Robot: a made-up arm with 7 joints. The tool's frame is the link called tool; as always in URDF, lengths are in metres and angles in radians. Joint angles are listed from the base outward.
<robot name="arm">
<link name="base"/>
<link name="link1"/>
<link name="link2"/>
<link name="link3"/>
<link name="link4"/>
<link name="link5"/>
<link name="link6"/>
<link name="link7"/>
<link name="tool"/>
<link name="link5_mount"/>
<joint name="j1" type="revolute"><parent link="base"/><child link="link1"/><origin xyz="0.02 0.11 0.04" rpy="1.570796 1.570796 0"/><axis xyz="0 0 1"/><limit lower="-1.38" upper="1.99"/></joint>
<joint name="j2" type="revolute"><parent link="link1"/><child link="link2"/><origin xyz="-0.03 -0.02 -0.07" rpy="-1.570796 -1.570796 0"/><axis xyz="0 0 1"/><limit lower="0.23" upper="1.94"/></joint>
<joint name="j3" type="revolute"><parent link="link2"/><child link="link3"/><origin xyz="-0.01 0.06 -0.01" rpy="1.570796 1.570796 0"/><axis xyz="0 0 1"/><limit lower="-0.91" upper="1.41"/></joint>
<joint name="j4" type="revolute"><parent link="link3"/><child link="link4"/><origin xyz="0.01 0.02 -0.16" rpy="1.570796 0 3.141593"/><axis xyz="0 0 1"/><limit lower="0.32" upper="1.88"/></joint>
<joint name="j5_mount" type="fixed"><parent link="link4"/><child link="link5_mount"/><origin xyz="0 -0.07 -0.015" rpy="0 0 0"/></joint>
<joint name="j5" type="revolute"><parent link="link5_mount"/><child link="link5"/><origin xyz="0 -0.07 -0.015" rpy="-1.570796 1.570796 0"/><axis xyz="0 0 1"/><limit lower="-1.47" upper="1.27"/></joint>
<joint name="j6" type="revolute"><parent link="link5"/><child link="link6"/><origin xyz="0 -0.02 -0.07" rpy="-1.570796 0 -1.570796"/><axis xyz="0 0 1"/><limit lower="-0.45" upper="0.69"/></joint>
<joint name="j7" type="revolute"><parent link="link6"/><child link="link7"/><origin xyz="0 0.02 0.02" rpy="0 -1.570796 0"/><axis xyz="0 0 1"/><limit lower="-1.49" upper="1.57"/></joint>
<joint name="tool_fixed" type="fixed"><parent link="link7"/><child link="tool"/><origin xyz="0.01 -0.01 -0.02" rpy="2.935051 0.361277 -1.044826"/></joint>
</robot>
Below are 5 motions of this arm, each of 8 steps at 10 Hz.
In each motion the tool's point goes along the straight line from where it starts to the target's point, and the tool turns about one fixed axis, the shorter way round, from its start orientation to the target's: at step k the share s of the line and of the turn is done. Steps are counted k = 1, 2, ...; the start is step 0. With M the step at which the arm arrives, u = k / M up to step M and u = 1 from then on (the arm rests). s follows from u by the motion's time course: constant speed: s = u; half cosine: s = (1 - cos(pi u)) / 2; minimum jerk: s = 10 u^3 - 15 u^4 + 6 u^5.
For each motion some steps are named. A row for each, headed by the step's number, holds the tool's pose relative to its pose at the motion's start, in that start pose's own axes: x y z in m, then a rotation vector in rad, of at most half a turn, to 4 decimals.
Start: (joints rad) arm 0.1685 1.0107 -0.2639 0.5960 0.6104 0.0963 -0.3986
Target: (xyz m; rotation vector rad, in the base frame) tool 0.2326 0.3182 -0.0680 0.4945 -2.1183 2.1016
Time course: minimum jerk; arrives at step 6
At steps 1, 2, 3, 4, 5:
1: 0.0039 0.0058 0.0038 -0.0356 0.0320 0.0133
2: 0.0232 0.0345 0.0223 -0.2102 0.1891 0.0787
3: 0.0553 0.0823 0.0532 -0.5008 0.4504 0.1875
4: 0.0874 0.1300 0.0841 -0.7914 0.7118 0.2963
5: 0.1066 0.1587 0.1026 -0.9660 0.8689 0.3617

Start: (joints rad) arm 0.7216 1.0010 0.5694 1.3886 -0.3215 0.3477 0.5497
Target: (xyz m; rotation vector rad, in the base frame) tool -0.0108 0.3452 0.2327 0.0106 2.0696 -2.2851
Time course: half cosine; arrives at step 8
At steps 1, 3, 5, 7, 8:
1: 0.0059 0.0003 0.0021 -0.0190 0.0182 0.0066
3: 0.0481 0.0024 0.0170 -0.1544 0.1479 0.0537
5: 0.1077 0.0055 0.0381 -0.3459 0.3312 0.1202
7: 0.1499 0.0076 0.0530 -0.4813 0.4609 0.1673
8: 0.1558 0.0079 0.0550 -0.5003 0.4791 0.1739

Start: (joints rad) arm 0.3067 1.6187 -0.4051 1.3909 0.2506 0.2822 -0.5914
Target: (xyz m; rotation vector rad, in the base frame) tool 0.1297 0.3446 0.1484 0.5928 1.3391 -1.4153
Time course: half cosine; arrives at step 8
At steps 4, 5, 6, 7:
4: 0.0482 -0.0184 -0.0032 0.2912 0.1599 0.5886
5: 0.0667 -0.0254 -0.0045 0.4026 0.2211 0.8139
6: 0.0823 -0.0314 -0.0055 0.4971 0.2729 1.0048
7: 0.0928 -0.0354 -0.0062 0.5602 0.3076 1.1324

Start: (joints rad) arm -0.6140 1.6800 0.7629 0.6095 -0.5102 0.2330 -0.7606
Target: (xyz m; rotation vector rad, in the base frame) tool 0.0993 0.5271 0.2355 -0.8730 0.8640 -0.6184
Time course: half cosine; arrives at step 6
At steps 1, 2, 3, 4, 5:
1: -0.0015 -0.0025 -0.0077 0.0297 -0.0448 -0.0130
2: -0.0054 -0.0095 -0.0286 0.1108 -0.1672 -0.0487
3: -0.0108 -0.0190 -0.0573 0.2217 -0.3344 -0.0973
4: -0.0163 -0.0285 -0.0859 0.3325 -0.5016 -0.1460
5: -0.0202 -0.0354 -0.1068 0.4137 -0.6240 -0.1816

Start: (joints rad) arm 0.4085 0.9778 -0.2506 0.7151 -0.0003 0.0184 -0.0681
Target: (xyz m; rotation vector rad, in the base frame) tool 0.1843 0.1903 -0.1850 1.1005 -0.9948 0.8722
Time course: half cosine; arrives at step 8
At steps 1, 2, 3, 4, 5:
1: 0.0020 0.0105 0.0059 -0.0411 0.0107 -0.0405
2: 0.0078 0.0404 0.0227 -0.1582 0.0413 -0.1557
3: 0.0165 0.0851 0.0477 -0.3335 0.0871 -0.3281
4: 0.0267 0.1378 0.0773 -0.5402 0.1411 -0.5315
5: 0.0370 0.1905 0.1069 -0.7469 0.1952 -0.7349

